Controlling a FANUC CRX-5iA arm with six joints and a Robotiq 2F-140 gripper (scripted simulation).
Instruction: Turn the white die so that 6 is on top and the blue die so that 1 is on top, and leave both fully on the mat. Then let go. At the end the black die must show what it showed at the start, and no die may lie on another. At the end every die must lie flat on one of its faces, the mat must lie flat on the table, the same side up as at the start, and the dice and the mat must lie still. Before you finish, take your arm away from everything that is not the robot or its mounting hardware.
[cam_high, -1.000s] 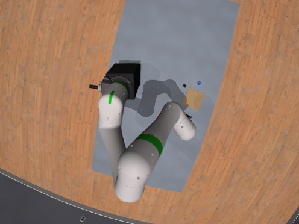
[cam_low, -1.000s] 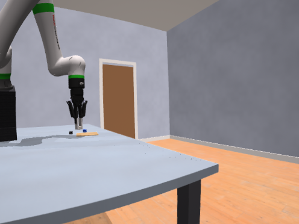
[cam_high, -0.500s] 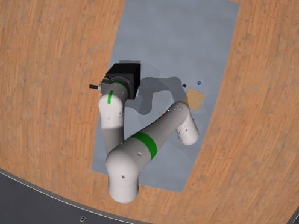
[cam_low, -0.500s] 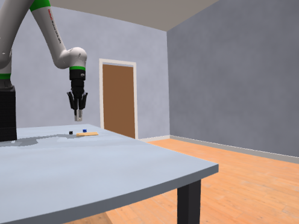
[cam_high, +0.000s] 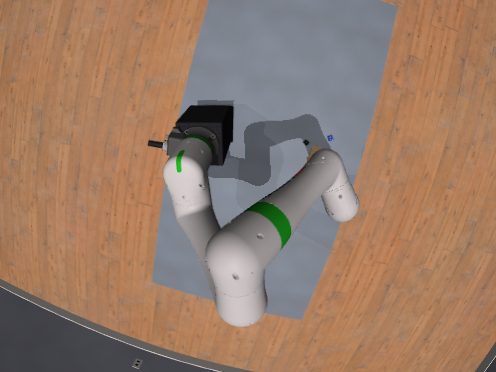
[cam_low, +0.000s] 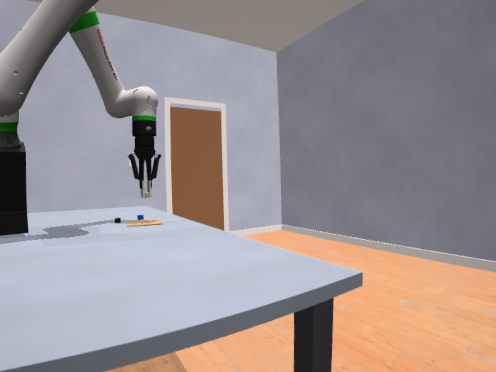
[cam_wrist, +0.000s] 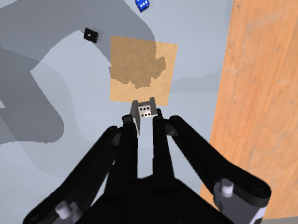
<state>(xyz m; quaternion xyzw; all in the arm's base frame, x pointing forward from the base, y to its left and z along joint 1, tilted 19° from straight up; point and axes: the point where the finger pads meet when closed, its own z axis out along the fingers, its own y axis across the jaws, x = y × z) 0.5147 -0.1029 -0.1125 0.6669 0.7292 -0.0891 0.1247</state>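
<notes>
Right now the tan mat is 4 cm to the left of my hand and 14 cm below it. Round my hand: blue die (1 cm ahead, 17 cm to the left, 13 cm below); then black die (9 cm behind, 12 cm to the left, 13 cm below); then white die (2 cm below).
</notes>
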